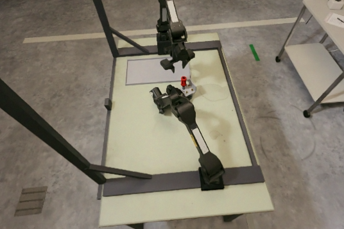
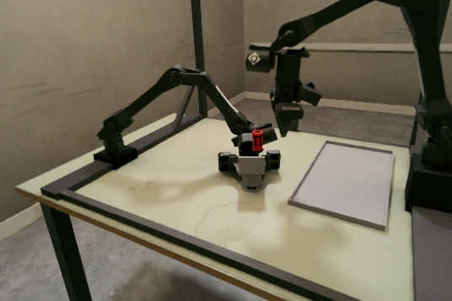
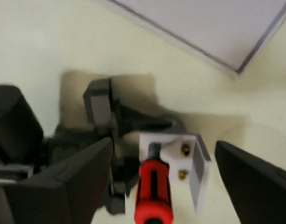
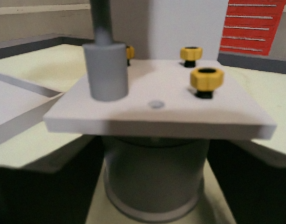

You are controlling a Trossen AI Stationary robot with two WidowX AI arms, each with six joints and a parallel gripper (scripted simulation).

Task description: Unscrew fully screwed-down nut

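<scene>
My left hand is 8 cm above the red-handled nut driver, 7 cm to the left of it and 2 cm short of it. Round my left hand: nut 12 cm below, 10 cm to the right, 2 cm ahead; pale bracket 12 cm below, 8 cm to the right, 4 cm ahead; grey joint module 16 cm below, 8 cm to the right, 3 cm ahead.
Right now my right hand is 2 cm short of the grey joint module and 1 cm to the right of it. The rest, counted from my right hand: nut: 1 cm ahead, 1 cm to the right, 4 cm above; pale bracket: 3 cm ahead, 1 cm to the left, 4 cm above; red-handled nut driver: 2 cm to the left, 8 cm above.
</scene>
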